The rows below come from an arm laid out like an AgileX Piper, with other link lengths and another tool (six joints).
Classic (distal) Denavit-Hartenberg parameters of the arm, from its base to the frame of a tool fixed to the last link. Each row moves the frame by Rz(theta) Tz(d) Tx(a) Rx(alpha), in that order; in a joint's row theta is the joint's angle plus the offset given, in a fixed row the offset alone. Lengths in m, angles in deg.
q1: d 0.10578; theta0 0; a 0; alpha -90
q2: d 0; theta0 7.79; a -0.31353; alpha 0
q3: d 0; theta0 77.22; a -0.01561; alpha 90
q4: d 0.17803; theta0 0; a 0; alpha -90
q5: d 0; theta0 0; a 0; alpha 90
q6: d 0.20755; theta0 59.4; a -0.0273; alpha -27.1
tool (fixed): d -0.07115; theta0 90; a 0; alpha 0
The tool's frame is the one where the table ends.
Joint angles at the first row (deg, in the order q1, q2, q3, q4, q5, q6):
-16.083, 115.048, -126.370, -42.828, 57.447, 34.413
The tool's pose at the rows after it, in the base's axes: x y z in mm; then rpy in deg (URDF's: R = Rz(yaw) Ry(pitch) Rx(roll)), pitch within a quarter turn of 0, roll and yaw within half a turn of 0:
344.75, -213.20, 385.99, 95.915, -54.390, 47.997
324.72, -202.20, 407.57, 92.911, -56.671, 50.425
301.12, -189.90, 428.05, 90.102, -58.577, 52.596
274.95, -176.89, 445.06, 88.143, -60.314, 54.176
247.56, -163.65, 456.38, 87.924, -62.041, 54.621
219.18, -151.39, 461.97, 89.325, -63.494, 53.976
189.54, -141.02, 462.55, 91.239, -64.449, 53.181
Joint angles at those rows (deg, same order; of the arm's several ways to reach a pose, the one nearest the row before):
-15.704, 111.483, -126.151, -41.452, 58.302, 34.344
-14.985, 107.429, -125.948, -40.518, 60.100, 34.381
-13.957, 103.093, -125.542, -40.064, 62.488, 34.457
-12.716, 98.498, -124.533, -39.713, 65.143, 34.546
-11.374, 93.671, -122.525, -39.024, 67.820, 34.613
-10.128, 88.524, -119.162, -38.097, 70.084, 34.645
-9.193, 82.836, -114.091, -37.109, 71.273, 34.652

